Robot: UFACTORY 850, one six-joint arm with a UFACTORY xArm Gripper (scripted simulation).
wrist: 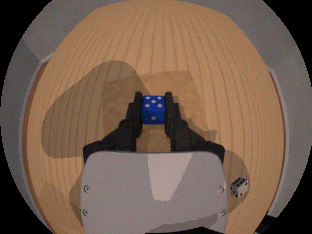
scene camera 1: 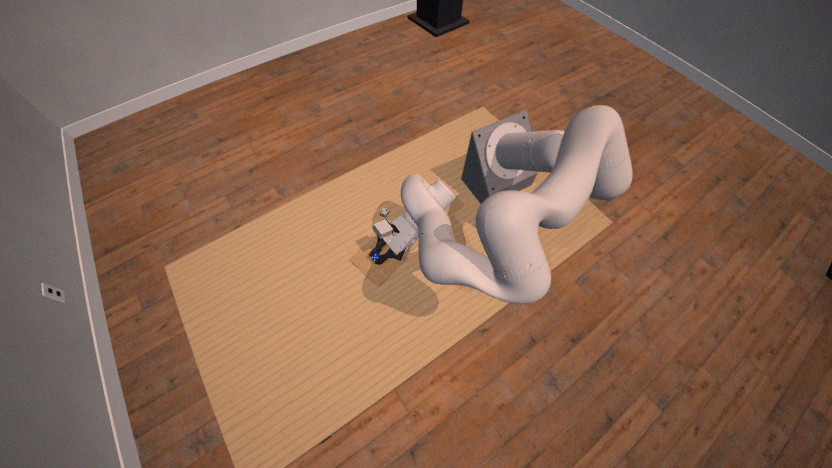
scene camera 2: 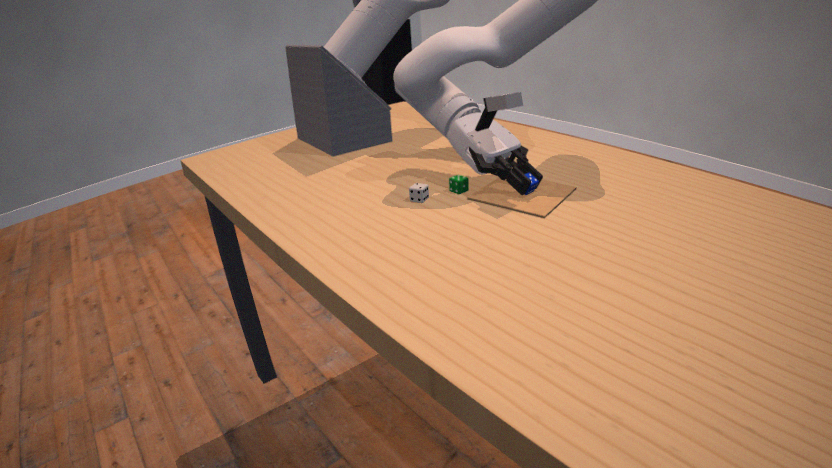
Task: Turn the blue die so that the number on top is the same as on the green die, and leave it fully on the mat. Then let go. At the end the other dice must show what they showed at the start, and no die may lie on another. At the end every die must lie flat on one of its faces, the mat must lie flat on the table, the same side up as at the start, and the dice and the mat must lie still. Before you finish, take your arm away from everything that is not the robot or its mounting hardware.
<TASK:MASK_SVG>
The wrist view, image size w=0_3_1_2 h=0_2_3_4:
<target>my gripper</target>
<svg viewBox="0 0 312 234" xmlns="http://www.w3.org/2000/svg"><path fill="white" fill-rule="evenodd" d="M136 92L134 102L129 103L126 118L119 122L118 128L105 136L101 141L98 140L83 147L85 167L81 181L80 205L85 233L224 234L228 216L228 190L222 165L225 148L217 143L205 141L202 136L190 129L187 121L181 118L178 103L173 102L172 92L165 93L166 113L164 125L165 134L171 139L171 152L136 152L136 139L142 134L143 126L141 112L143 93Z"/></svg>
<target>thin mat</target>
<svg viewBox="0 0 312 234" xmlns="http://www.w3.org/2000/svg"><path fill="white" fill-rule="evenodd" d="M143 124L142 135L136 139L136 151L171 152L171 140L165 135L164 124ZM190 70L143 74L103 83L102 115L104 137L114 131L114 129L117 129L119 122L126 118L128 104L134 102L136 91L143 92L143 96L157 95L164 97L167 91L172 91L173 101L179 104L182 119L187 121L189 128L205 138L205 141L211 141L204 109Z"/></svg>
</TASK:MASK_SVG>
